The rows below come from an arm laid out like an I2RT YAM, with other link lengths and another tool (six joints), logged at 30 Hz.
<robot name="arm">
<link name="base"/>
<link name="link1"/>
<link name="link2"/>
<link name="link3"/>
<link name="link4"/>
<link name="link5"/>
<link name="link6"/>
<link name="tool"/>
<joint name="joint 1" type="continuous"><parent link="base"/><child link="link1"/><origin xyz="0 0 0.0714" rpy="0 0 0"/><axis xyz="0 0 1"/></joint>
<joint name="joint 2" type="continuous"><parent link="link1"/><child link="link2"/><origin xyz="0.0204 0.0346 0.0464" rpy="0 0 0"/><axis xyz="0 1 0"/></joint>
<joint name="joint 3" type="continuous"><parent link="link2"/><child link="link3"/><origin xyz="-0.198 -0.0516 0" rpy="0 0 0"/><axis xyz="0 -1 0"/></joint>
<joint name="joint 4" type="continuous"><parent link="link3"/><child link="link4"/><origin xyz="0.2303 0.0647 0.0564" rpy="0 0 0"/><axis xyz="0 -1 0"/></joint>
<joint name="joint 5" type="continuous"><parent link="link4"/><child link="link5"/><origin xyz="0.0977 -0.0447 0.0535" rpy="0 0 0"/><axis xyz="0 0 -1"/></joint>
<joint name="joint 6" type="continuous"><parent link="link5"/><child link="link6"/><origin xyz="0.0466 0 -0.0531" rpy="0 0 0"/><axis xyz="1 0 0"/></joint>
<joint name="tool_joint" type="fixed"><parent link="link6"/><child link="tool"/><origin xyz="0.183 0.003 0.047" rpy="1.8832 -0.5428 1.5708"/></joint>
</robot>
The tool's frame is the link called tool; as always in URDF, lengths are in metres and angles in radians. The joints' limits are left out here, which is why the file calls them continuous.
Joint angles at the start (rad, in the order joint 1, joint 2, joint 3, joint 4, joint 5, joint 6): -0.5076, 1.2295, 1.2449, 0.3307, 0.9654, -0.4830
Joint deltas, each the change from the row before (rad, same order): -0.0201, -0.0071, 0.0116, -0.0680, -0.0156, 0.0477; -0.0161, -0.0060, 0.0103, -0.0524, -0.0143, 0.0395; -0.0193, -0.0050, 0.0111, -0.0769, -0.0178, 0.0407; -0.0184, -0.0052, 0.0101, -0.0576, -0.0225, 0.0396; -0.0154, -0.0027, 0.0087, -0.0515, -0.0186, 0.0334; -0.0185, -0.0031, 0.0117, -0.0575, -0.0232, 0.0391; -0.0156, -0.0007, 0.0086, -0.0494, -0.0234, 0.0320; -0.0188, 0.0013, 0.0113, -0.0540, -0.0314, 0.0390; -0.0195, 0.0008, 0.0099, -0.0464, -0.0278, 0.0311; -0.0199, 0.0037, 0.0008, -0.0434, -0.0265, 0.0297; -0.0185, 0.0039, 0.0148, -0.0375, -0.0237, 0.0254; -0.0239, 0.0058, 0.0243, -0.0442, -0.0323, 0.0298
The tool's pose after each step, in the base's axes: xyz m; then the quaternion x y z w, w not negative. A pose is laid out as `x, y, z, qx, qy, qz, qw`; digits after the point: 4 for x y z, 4 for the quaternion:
0.2662, -0.3526, 0.4811, 0.7465, -0.0635, 0.1728, 0.6395
0.2633, -0.3572, 0.4772, 0.7518, -0.0654, 0.1757, 0.6322
0.2619, -0.3637, 0.4674, 0.7630, -0.0625, 0.1706, 0.6204
0.2598, -0.3685, 0.4614, 0.7701, -0.0618, 0.1730, 0.6109
0.2583, -0.3729, 0.4547, 0.7775, -0.0610, 0.1734, 0.6014
0.2558, -0.3776, 0.4478, 0.7853, -0.0613, 0.1757, 0.5905
0.2549, -0.3817, 0.4401, 0.7932, -0.0596, 0.1769, 0.5796
0.2543, -0.3864, 0.4313, 0.8021, -0.0581, 0.1810, 0.5662
0.2523, -0.3910, 0.4236, 0.8098, -0.0580, 0.1831, 0.5544
0.2508, -0.3965, 0.4106, 0.8199, -0.0576, 0.1813, 0.5401
0.2478, -0.4005, 0.4058, 0.8254, -0.0601, 0.1840, 0.5303
0.2439, -0.4051, 0.4028, 0.8307, -0.0636, 0.1899, 0.5194

